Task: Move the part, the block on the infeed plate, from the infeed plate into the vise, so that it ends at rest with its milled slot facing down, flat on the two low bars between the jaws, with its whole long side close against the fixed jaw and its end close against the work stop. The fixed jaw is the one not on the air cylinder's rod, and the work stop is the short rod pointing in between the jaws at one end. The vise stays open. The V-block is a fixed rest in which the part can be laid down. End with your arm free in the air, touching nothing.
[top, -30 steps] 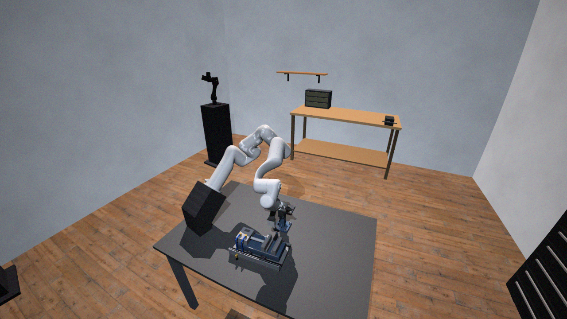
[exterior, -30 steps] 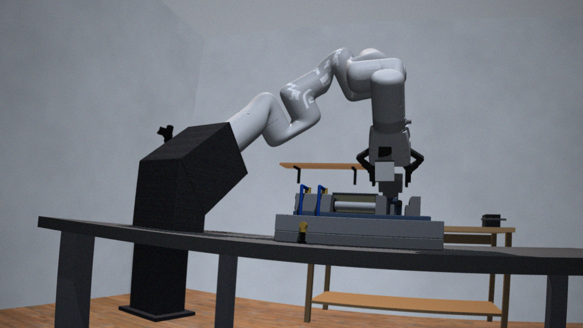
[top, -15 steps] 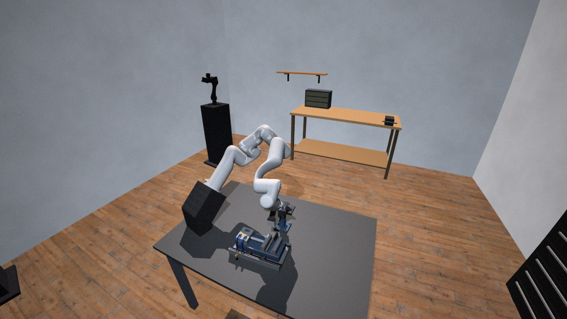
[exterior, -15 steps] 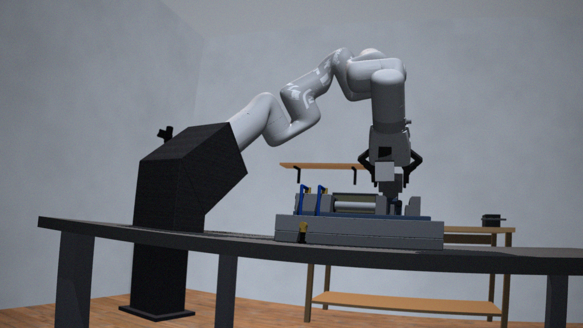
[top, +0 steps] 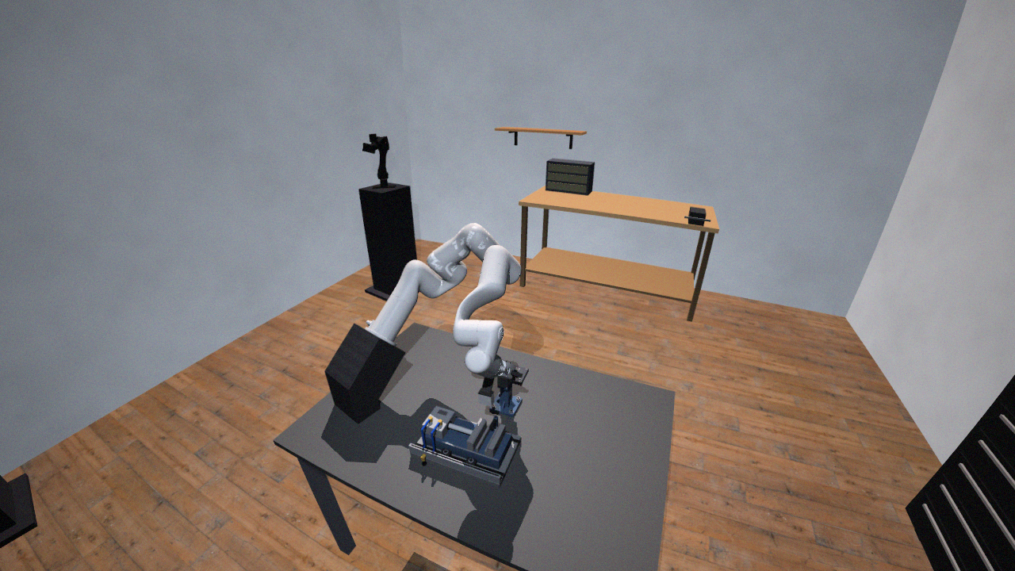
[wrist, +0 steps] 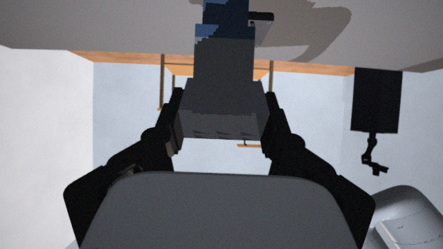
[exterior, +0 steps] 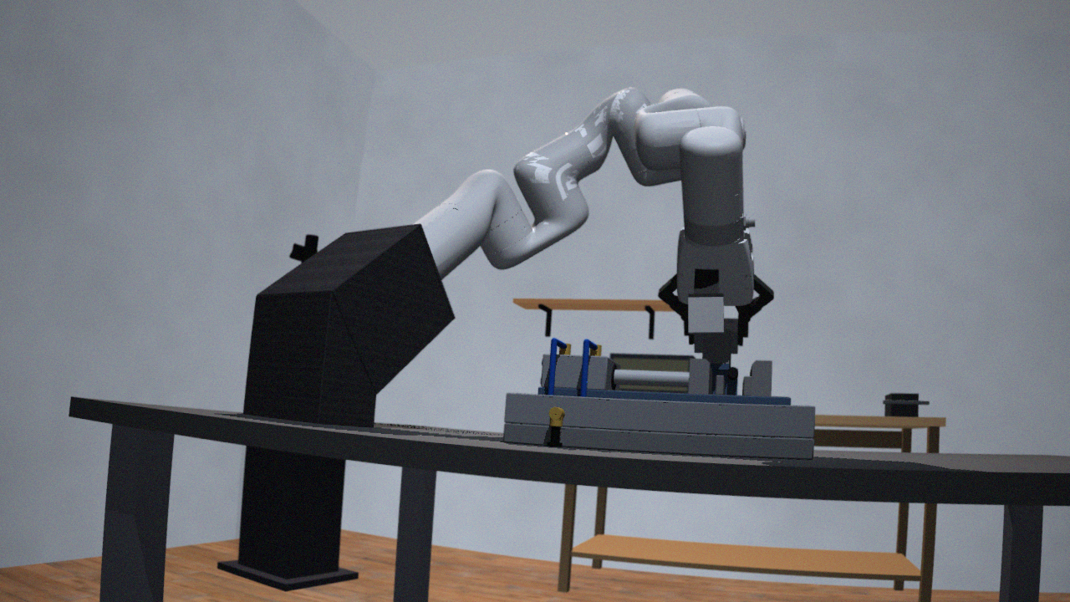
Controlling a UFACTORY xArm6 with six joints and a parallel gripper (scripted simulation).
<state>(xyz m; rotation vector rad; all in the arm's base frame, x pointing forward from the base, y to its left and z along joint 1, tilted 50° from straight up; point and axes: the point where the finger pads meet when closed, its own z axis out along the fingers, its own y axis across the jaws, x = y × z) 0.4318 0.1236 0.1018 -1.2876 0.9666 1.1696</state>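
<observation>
Now: the part 1 cm to the left of my hand. Also, from my hand: moving jaw: 21 cm to the right, 9 cm below, 4 cm ahead; work stop: 15 cm to the right, 7 cm below, 6 cm ahead; fixed jaw: 19 cm to the right, 10 cm ahead, 9 cm below.
</observation>
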